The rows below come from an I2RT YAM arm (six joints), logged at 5 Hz.
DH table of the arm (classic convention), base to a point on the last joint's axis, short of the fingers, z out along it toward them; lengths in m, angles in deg. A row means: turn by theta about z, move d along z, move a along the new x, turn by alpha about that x. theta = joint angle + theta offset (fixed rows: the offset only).
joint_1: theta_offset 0  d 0.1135  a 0.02  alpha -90
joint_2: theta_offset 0  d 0  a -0.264  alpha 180
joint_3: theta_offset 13.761  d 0  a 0.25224  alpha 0
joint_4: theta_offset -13.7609  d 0  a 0.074  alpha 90
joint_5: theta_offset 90  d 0  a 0  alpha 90
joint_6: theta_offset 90  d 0.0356  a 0  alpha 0
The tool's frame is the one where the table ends.
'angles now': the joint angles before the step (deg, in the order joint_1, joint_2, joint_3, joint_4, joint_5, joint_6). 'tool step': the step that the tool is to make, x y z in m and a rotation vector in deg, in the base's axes. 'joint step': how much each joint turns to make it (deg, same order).
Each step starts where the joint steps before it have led.
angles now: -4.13, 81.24, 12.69, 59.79, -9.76, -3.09
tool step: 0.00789, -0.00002, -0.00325, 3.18, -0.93, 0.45
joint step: 0.00, 4.27, 1.02, 4.52, -0.90, 3.19
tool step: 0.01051, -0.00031, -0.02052, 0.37, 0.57, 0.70
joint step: 0.00, 10.32, 0.92, 8.85, -0.74, 0.23
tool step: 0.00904, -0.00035, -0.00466, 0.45, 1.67, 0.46
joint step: 0.00, 2.26, 2.08, -1.46, -0.51, 0.26
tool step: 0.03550, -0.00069, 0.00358, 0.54, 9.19, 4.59
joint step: -0.17, 0.09, 10.40, -19.85, -4.57, -1.36
